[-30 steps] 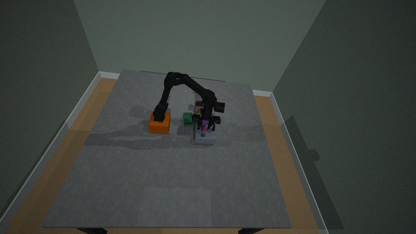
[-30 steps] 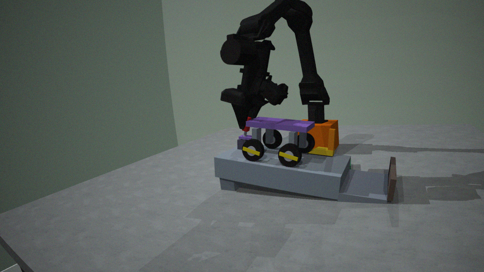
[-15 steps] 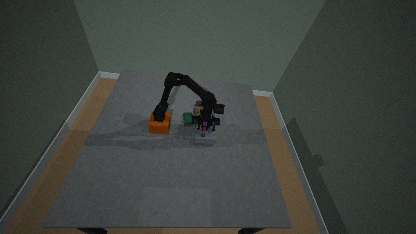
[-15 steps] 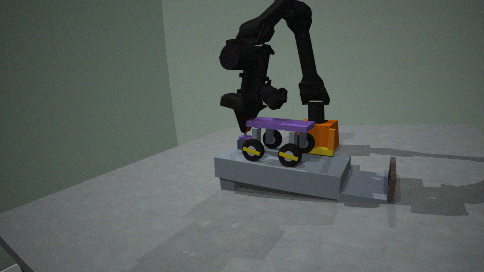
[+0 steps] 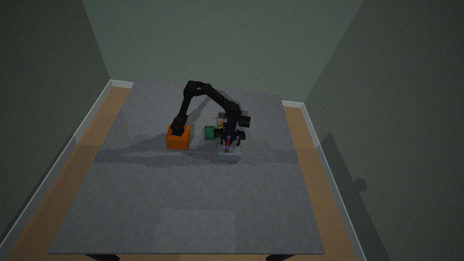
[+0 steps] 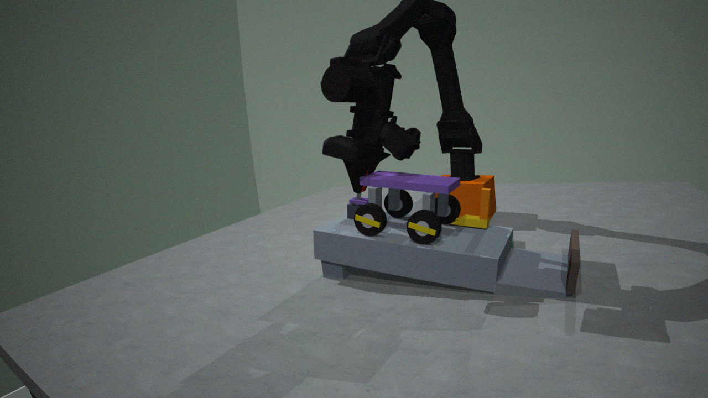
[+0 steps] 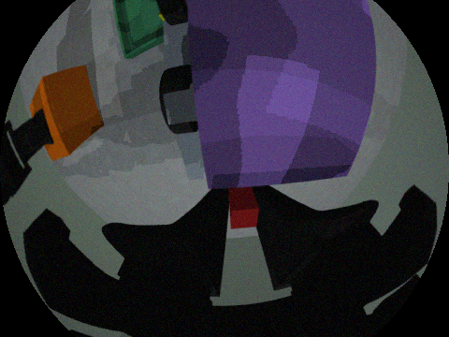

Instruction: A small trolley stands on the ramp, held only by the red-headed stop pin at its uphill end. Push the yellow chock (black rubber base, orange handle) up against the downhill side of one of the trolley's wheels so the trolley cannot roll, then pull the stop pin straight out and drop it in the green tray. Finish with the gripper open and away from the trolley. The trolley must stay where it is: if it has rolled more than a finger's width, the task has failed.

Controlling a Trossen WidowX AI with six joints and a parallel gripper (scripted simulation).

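My gripper tip is 14 cm past the green tray, 17 cm to the right of it and 14 cm above it. From my gripper tip the other things lie so: trolley: 10 cm to the left, 2 cm below; red-headed stop pin: right at my gripper tip; grey ramp: 11 cm to the left, 8 cm below.
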